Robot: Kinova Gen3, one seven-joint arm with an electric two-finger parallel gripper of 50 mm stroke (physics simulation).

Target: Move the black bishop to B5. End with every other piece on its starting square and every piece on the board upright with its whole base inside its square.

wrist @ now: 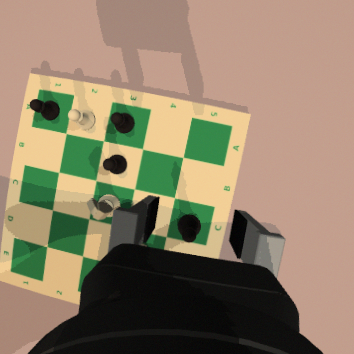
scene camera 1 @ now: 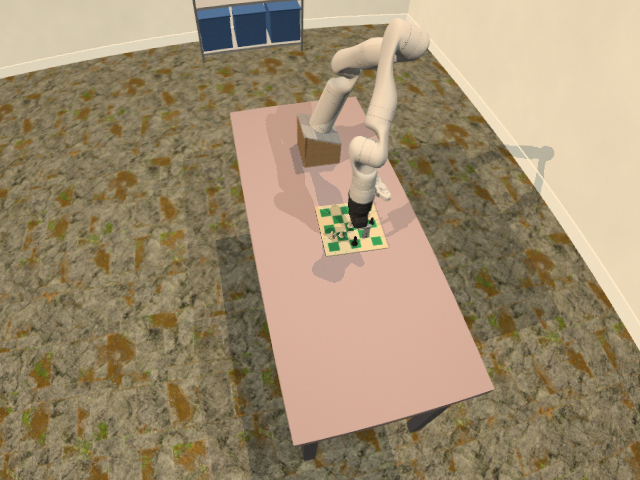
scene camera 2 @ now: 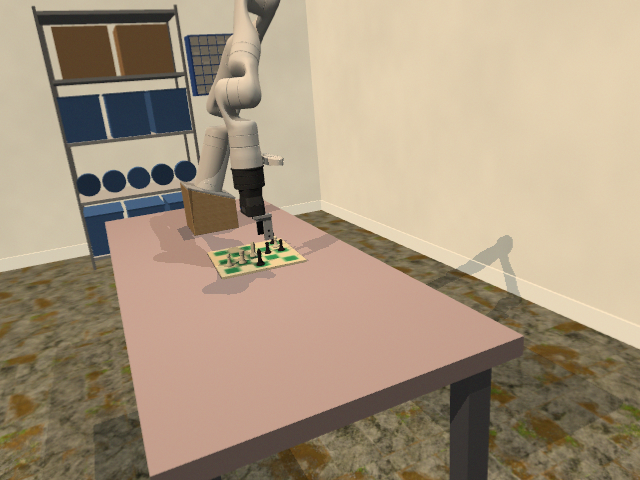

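Seen in the pictures: gripper, between the fingertips: (wrist: pixel 194 218) (scene camera 1: pixel 362 230) (scene camera 2: pixel 265 236); arm's base, origin of its link: (scene camera 1: pixel 319 126) (scene camera 2: pixel 208 188).
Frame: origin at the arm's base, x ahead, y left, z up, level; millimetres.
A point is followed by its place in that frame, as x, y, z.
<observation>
The black bishop (scene camera 1: pixel 354 241) {495, 49, -105} (scene camera 2: pixel 259 257) {496, 50, -102} (wrist: pixel 189 228) {491, 57, -87} stands upright on green C5, the tallest black piece. B5 (scene camera 2: pixel 275 260) {484, 93, -123} (wrist: pixel 204 181) {496, 95, -123} is the empty cream square between it and green A5 (wrist: pixel 207 141) {490, 131, -123}. My gripper (scene camera 1: pixel 361 232) {491, 73, -52} (scene camera 2: pixel 264 236) {491, 73, -52} (wrist: pixel 194 218) {491, 73, -52} is open and empty, above the chessboard (scene camera 1: pixel 381 245) {511, 143, -123} (scene camera 2: pixel 299 260) {519, 147, -123} (wrist: pixel 241 131) {518, 147, -123}. In the wrist view the bishop shows between its fingers, nearer the middle than either finger. The fingertips are higher than the bishop's top in scene camera 2. Part of the board near E5 is hidden by the gripper in the wrist view.
Black pawns stand on A1 (wrist: pixel 48 109) {340, 125, -111}, A3 (wrist: pixel 125 123) {415, 128, -112} and B3 (wrist: pixel 117 164) {417, 91, -110}. A white pawn (wrist: pixel 83 119) {377, 123, -109} is on A2, a larger white piece (wrist: pixel 105 205) {417, 54, -102} on C3. Two white pieces (scene camera 2: pixel 230 260) {459, -19, -108} (scene camera 2: pixel 242 257) {457, 13, -107} stand left of the bishop in scene camera 2.
</observation>
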